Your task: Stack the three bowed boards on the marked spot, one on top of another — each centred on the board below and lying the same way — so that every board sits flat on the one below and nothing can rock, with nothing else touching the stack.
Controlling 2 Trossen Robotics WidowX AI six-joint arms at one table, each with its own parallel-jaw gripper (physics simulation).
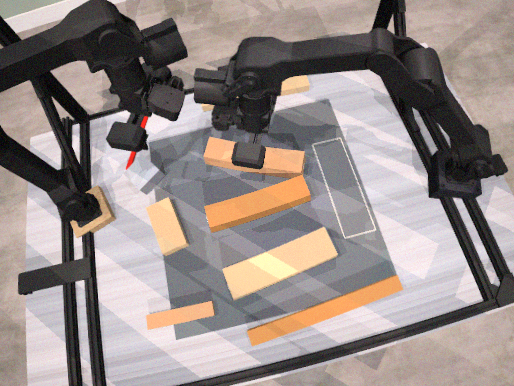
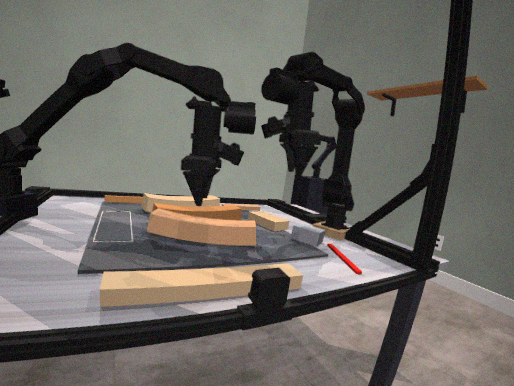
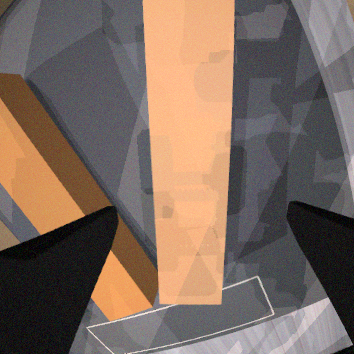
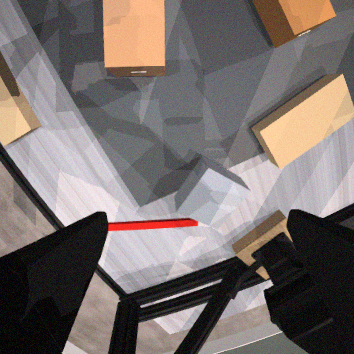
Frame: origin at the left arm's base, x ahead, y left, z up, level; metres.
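Seen in the pictures: left gripper, between the fingertips: (image 1: 256,144) (image 2: 202,201) (image 3: 202,212); right gripper, between the fingertips: (image 1: 153,130) (image 2: 294,174) (image 4: 198,219); left arm's base, origin of its link: (image 1: 459,171) (image 2: 4,193); right arm's base, origin of its link: (image 1: 86,210) (image 2: 334,226) (image 4: 275,252).
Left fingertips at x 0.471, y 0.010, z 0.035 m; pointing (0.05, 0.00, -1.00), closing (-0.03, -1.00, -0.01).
Pixels of each thing's top centre, then the offset from my left fingertips to it.
- pale block, centre of its top: (image 4: 311,122) (image 1: 165,224) (image 2: 268,216) dx +0.186, dy +0.198, dz -0.059 m
- small strip, centre of its top: (image 1: 179,315) (image 2: 241,205) dx +0.111, dy +0.387, dz -0.071 m
- long orange strip, centre of its top: (image 1: 326,310) dx -0.193, dy +0.329, dz -0.064 m
- grey block, centre of its top: (image 4: 213,202) (image 1: 140,170) (image 2: 309,226) dx +0.279, dy +0.076, dz -0.048 m
- red stick, centre of its top: (image 4: 140,225) (image 2: 342,255) (image 1: 137,140) dx +0.337, dy -0.027, dz -0.087 m
Three bowed boards lie separately on the dark mat: a light-orange one (image 1: 287,160) (image 2: 200,229) (image 3: 190,125) (image 4: 134,35), a darker orange one (image 1: 260,202) (image 3: 40,195) (image 4: 310,15) and a pale yellow one (image 1: 280,265) (image 2: 170,201). The white outline (image 1: 329,191) (image 2: 113,242) (image 3: 265,295) has no board inside. My left gripper (image 1: 254,142) (image 2: 199,202) (image 3: 202,212) is open, low over the light-orange board, which shows between its fingers without touching them. My right gripper (image 1: 146,119) (image 2: 298,172) (image 4: 198,219) is open and empty above the red stick's area.
A pale block (image 1: 167,226) (image 2: 270,220) (image 4: 305,122), small strip (image 1: 180,315), long orange strip (image 1: 325,310), grey block (image 2: 307,235) (image 4: 212,195) and red stick (image 2: 345,258) (image 4: 150,225) lie around. A long pale board (image 1: 296,85) (image 2: 200,287) lies beyond the mat, near the frame.
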